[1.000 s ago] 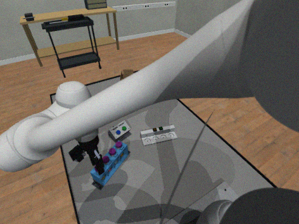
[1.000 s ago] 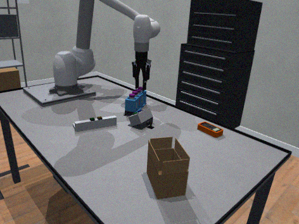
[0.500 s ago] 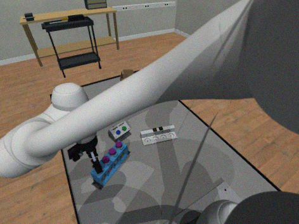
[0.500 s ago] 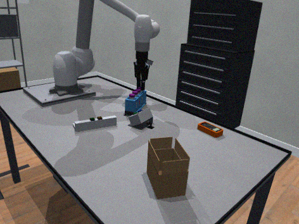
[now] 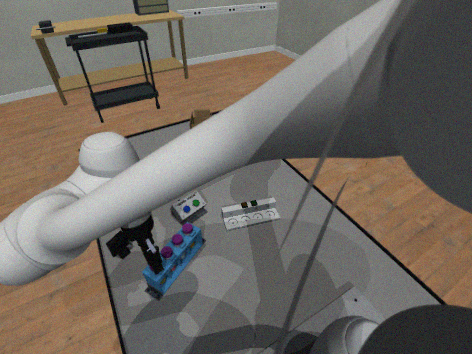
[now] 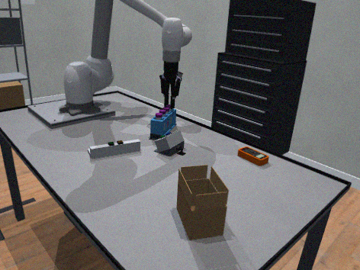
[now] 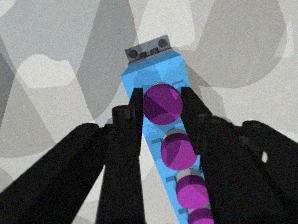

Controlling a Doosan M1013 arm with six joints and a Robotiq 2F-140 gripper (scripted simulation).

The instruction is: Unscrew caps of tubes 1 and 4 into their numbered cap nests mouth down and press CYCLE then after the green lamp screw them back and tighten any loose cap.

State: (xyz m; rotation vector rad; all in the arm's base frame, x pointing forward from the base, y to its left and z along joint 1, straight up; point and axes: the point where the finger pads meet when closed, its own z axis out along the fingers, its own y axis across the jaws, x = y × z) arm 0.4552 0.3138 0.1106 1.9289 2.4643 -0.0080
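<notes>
My gripper is now 3 cm above the purple cap. Also, from my hand: grey key housing (23 cm ahead, 19 cm to the right, 9 cm below); green ready key (22 cm ahead, 21 cm to the right, 7 cm below); blue cycle key (21 cm ahead, 17 cm to the right, 7 cm below).
</notes>
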